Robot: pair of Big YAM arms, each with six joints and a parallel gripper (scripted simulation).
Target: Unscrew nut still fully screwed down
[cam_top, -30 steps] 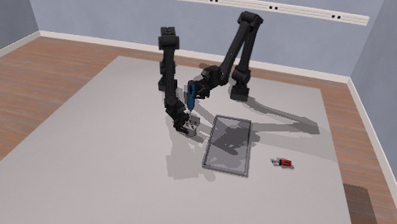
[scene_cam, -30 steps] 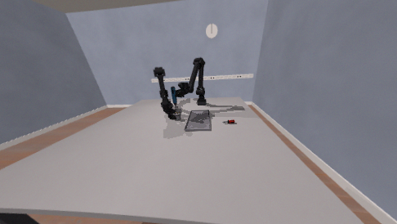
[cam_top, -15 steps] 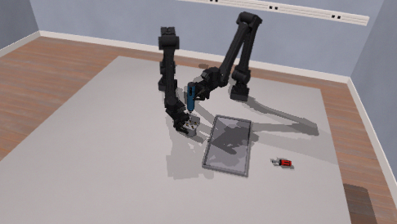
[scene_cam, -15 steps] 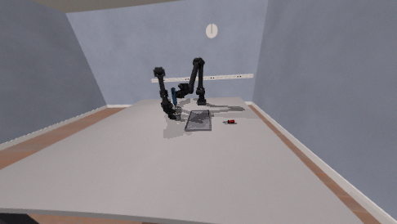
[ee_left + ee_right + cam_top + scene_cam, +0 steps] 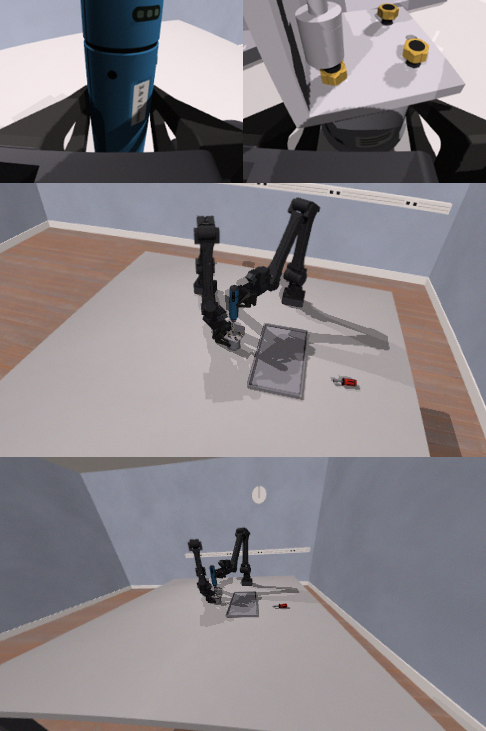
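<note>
Now: the grey bracket 50 mm above my right hand. From my right hand the other things lie so: flat grey tray (220 mm to the left, 30 mm ahead, 20 mm below); then nut (50 mm above, 20 mm to the right, 10 mm ahead); then grey tip (70 mm above, 20 mm behind, 10 mm to the right).
</note>
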